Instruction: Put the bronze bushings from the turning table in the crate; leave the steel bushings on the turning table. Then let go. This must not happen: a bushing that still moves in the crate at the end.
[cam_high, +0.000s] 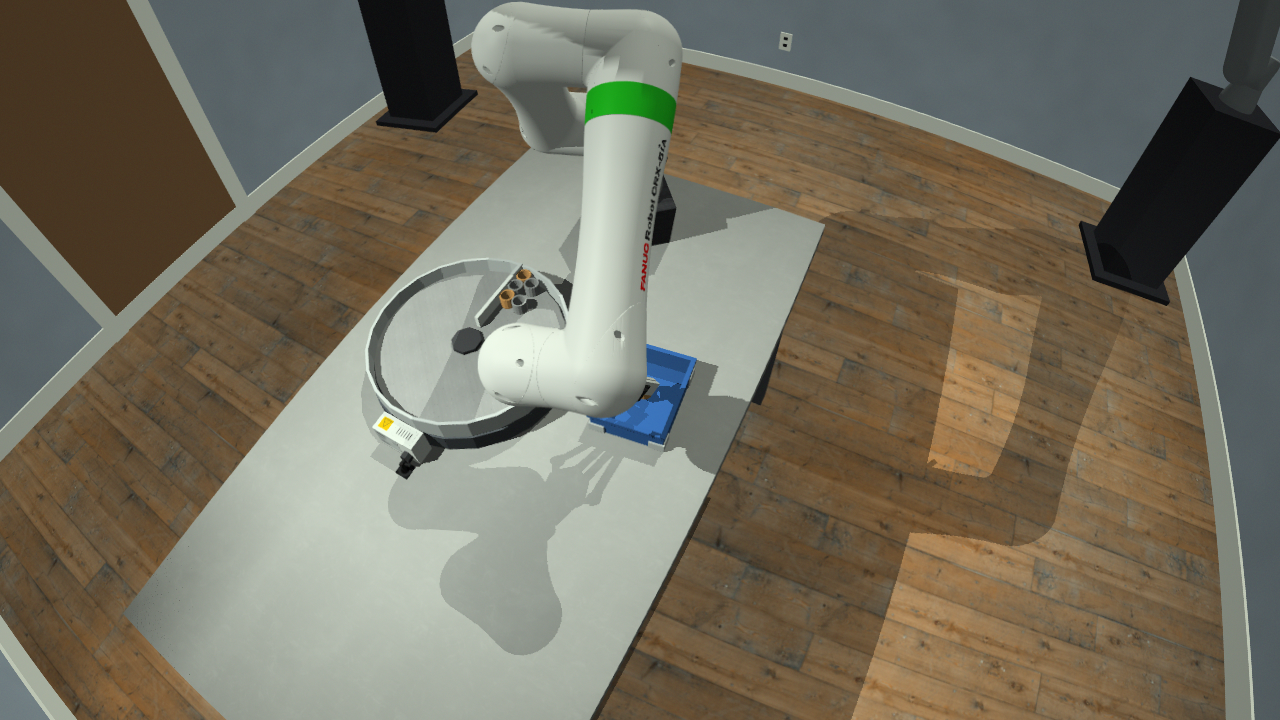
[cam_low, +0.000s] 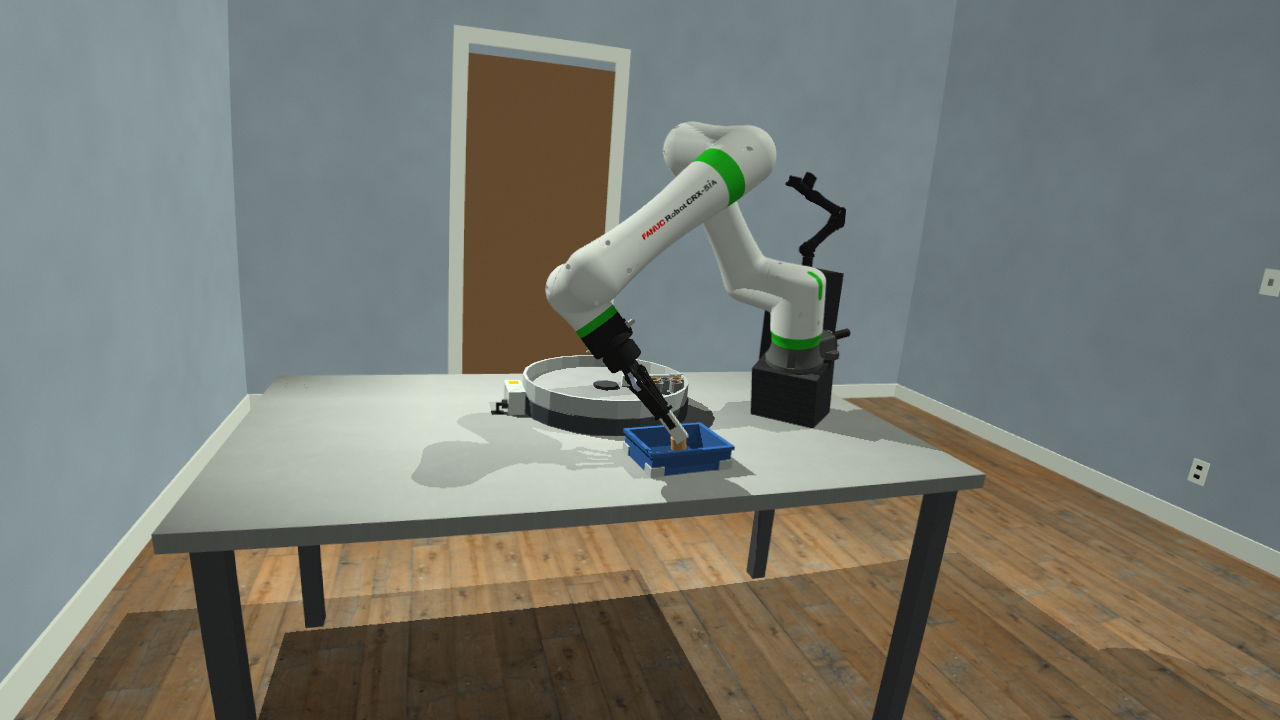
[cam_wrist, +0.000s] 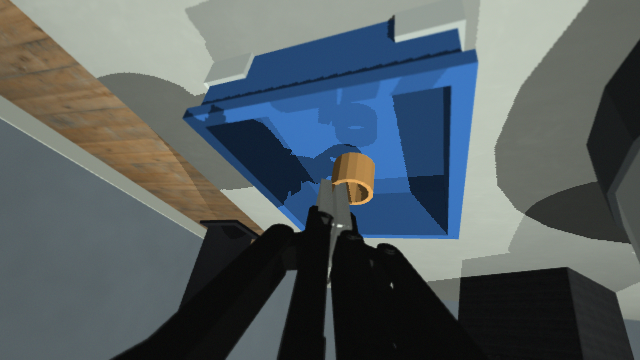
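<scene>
Right now my hand is 50 mm above the blue crate, 20 mm past it and 10 mm to the left of it. The rest, counted from my hand: round turning table: 370 mm to the right, 20 mm below, 10 mm ahead.
</scene>
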